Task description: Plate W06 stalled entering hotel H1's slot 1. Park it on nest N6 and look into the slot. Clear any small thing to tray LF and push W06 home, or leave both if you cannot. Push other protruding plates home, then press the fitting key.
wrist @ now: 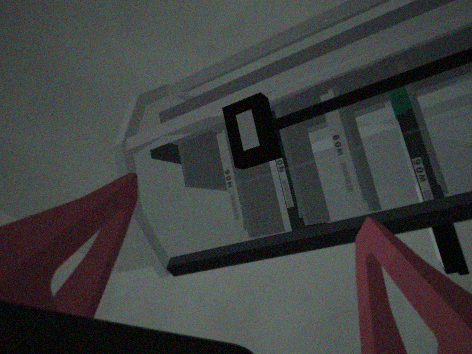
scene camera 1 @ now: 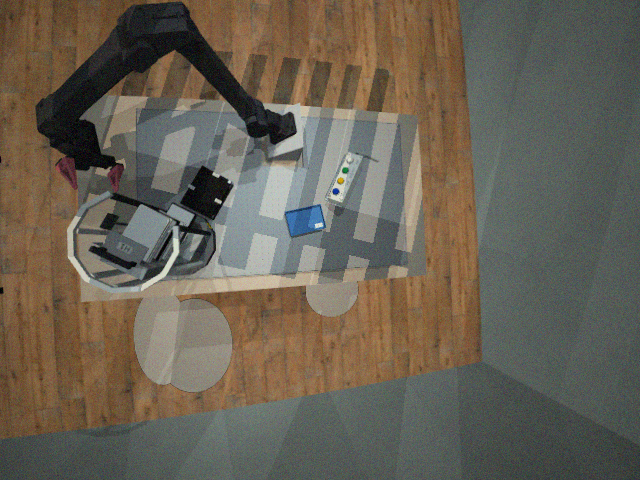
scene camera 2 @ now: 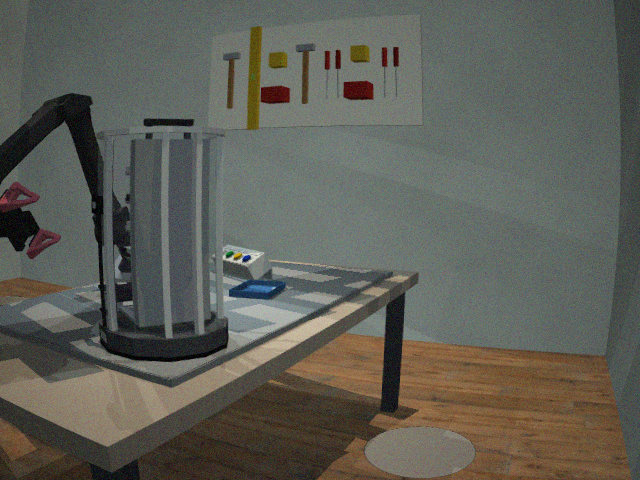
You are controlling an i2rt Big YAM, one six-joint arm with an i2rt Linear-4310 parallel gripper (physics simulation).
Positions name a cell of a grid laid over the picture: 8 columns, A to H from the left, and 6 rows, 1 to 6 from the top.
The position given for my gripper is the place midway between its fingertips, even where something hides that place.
Labels:
My gripper shows in the wrist view (E4), in scene camera 1 (B3) and in scene camera 2 (A3).

